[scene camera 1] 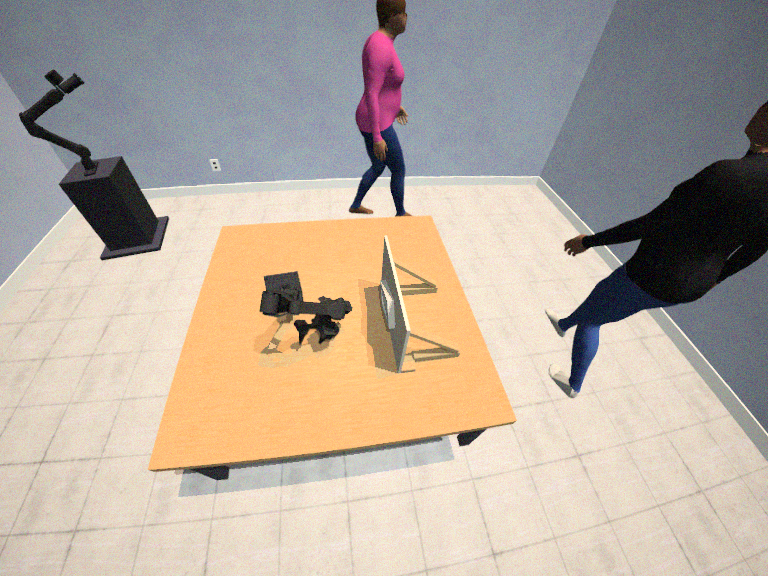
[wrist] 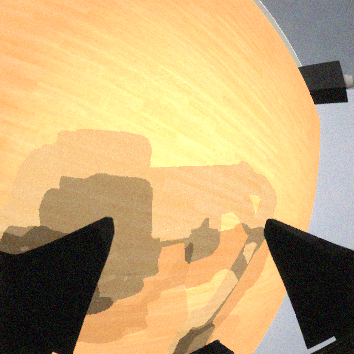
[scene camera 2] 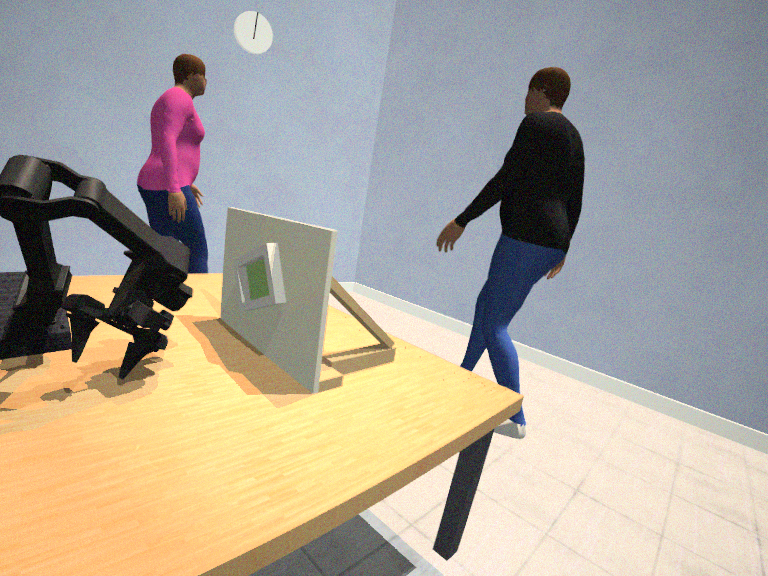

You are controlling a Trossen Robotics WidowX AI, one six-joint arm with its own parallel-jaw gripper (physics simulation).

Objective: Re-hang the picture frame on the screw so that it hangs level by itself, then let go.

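Pixels of known places: gripper, fingertip midpoint: (scene camera 1: pixel 309 343) (wrist: pixel 191 227) (scene camera 2: pixel 98 371); arm's base at its link origin: (scene camera 2: pixel 35 311).
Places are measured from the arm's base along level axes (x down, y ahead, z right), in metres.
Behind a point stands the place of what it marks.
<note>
The picture frame (scene camera 1: pixel 390 311) {x -0.145, y 0.369, z 0.313 m} (scene camera 2: pixel 277 275) {x -0.125, y 0.372, z 0.321 m}, pale with a green picture, is against the front of an upright grey panel (scene camera 1: pixel 401 341) {x 0.053, y 0.453, z 0.349 m} (scene camera 2: pixel 303 297). In scene camera 2 it sits visibly tilted, its right side higher than its left. The screw does not show. My gripper (scene camera 1: pixel 313 344) {x 0.035, y 0.053, z 0.257 m} (scene camera 2: pixel 99 368) {x 0.035, y 0.053, z 0.257 m} (wrist: pixel 191 227) {x 0.035, y 0.053, z 0.257 m} is open and empty, fingers pointing down low over the table, on the arm's side of the panel and well apart from the frame. The frame does not show in the wrist view.
Angled brackets (scene camera 1: pixel 434 354) {x 0.041, y 0.530, z 0.443 m} (scene camera 2: pixel 366 356) {x 0.046, y 0.543, z 0.451 m} brace the panel from behind on the wooden table (scene camera 1: pixel 310 421) {x 0.078, y 0.001, z 0.551 m} (scene camera 2: pixel 248 471) {x 0.078, y 0.146, z 0.567 m}. A person in pink (scene camera 1: pixel 379 86) (scene camera 2: pixel 170 142) is beyond the table; a person in black (scene camera 1: pixel 694 229) (scene camera 2: pixel 539 179) is to the right. Another arm stands on a dark pedestal (scene camera 1: pixel 114 207).
</note>
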